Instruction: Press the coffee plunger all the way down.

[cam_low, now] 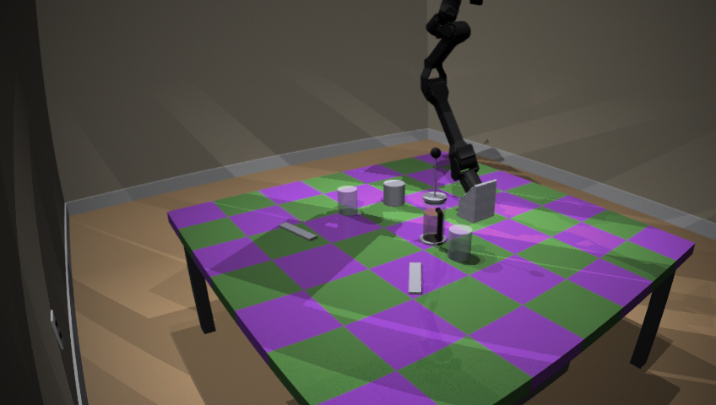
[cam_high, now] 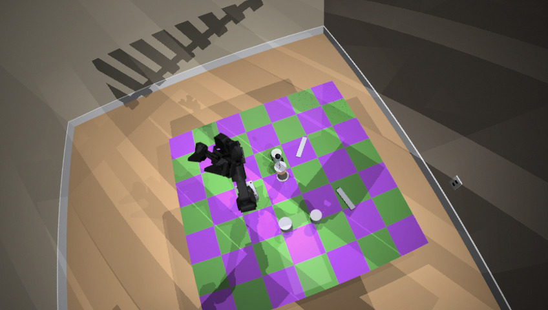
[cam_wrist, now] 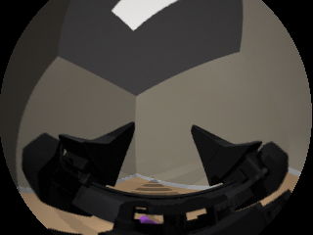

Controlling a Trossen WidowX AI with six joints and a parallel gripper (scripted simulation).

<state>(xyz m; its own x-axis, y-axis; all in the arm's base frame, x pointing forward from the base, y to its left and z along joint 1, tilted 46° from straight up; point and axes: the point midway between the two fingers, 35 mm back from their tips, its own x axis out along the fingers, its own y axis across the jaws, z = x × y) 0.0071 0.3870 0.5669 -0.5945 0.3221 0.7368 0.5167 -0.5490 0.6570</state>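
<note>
My gripper tip is 32 cm short of the coffee press, 19 cm to the right of it and 65 cm above it.
</note>
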